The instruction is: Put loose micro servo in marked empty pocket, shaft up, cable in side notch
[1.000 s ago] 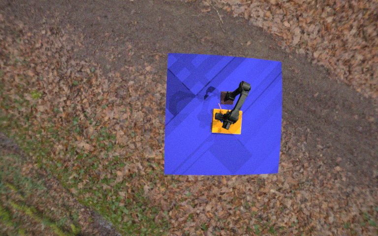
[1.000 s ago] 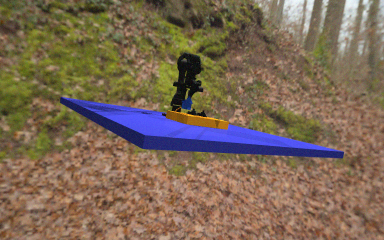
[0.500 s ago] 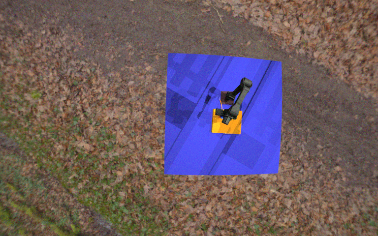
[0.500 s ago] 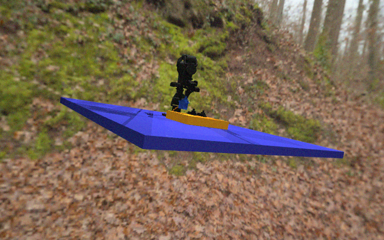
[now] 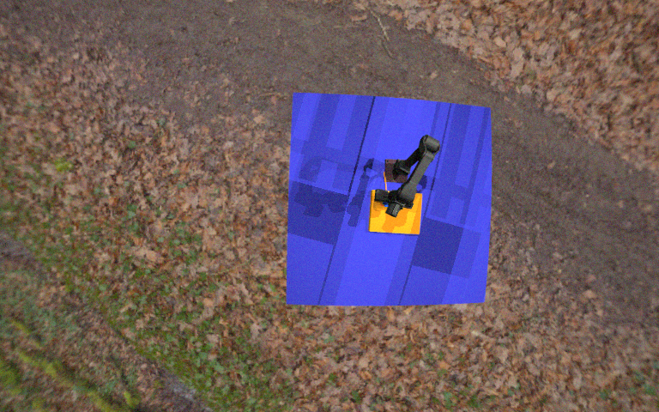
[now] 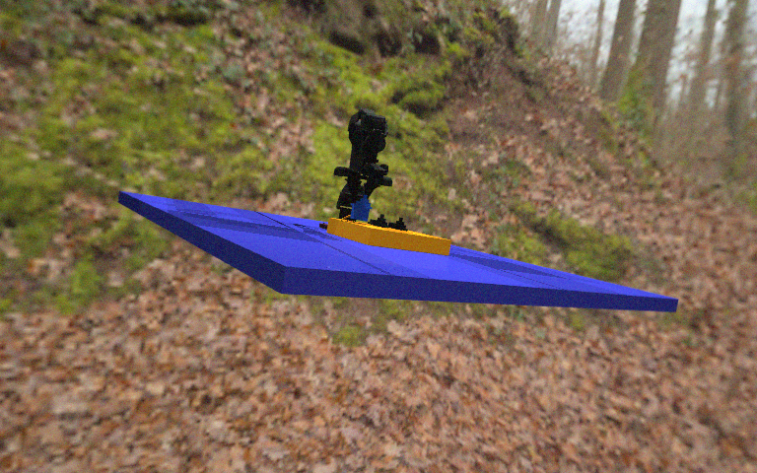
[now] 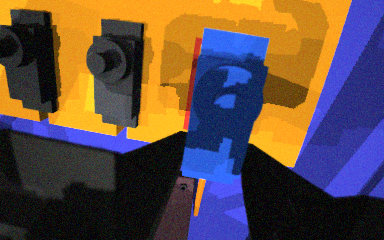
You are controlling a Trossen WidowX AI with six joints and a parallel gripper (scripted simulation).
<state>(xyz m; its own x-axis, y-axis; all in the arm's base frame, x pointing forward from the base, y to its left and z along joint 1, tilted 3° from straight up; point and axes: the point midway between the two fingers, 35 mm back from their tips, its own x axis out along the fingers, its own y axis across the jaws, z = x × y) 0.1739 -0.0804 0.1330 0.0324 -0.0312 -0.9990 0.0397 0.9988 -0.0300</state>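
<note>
My gripper tip is now 13 cm short of the orange deck, 7 cm to the right of it and 8 cm above it.
</note>
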